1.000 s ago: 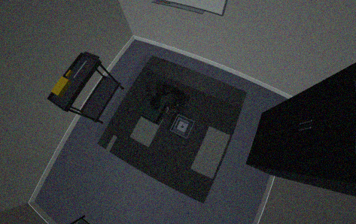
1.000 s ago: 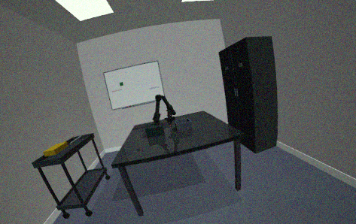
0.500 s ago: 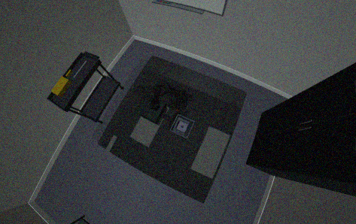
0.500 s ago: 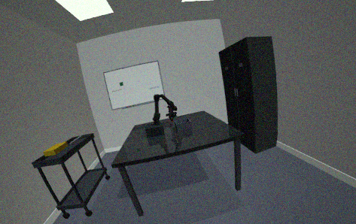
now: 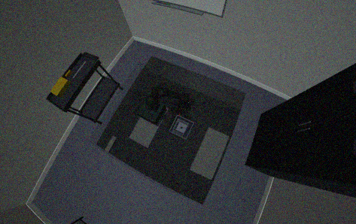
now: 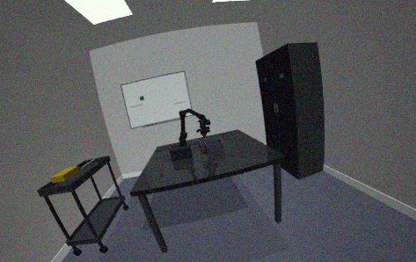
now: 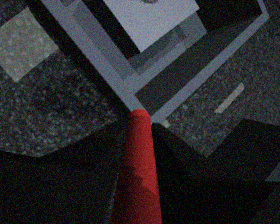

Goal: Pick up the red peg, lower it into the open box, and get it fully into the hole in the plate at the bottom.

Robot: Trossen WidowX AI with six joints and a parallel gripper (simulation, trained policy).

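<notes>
Right now my gripper tip is 1 cm to the right of the red peg and 3 cm below it. From my gripper tip the other things lie so: grey box: 6 cm ahead, 11 cm to the right, 10 cm below; pale plate: 6 cm ahead, 11 cm to the right, 8 cm below.
</notes>
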